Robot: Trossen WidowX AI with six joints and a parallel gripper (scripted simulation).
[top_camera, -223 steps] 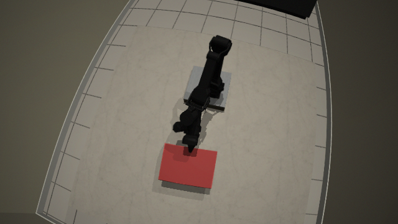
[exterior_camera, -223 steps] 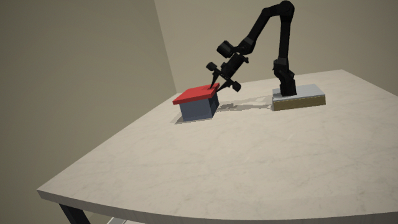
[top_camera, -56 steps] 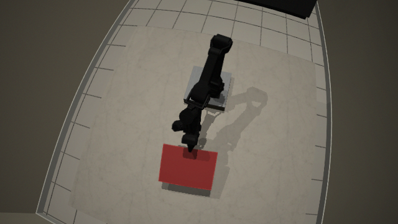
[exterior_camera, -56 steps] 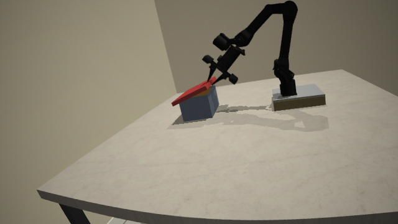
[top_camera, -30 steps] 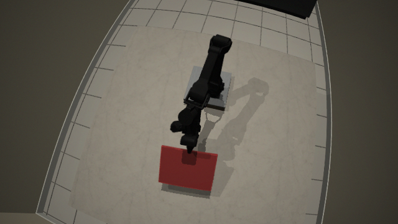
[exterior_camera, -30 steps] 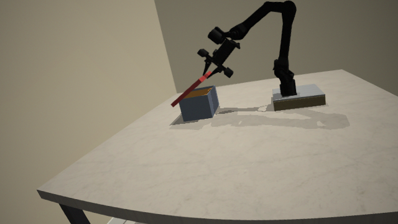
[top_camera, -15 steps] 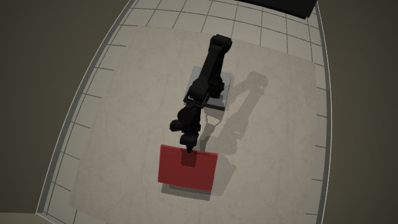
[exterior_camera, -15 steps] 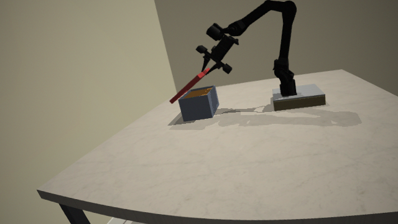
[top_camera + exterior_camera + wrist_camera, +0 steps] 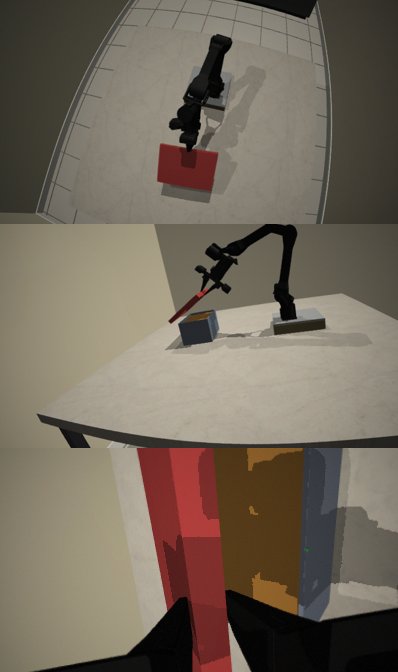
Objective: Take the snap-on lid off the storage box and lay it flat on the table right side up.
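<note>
The flat red lid is 70 mm ahead of my gripper tip, 10 mm to the left of it and 40 mm below it. Also, from my gripper tip: blue-grey storage box 50 mm ahead, 160 mm below.
</note>
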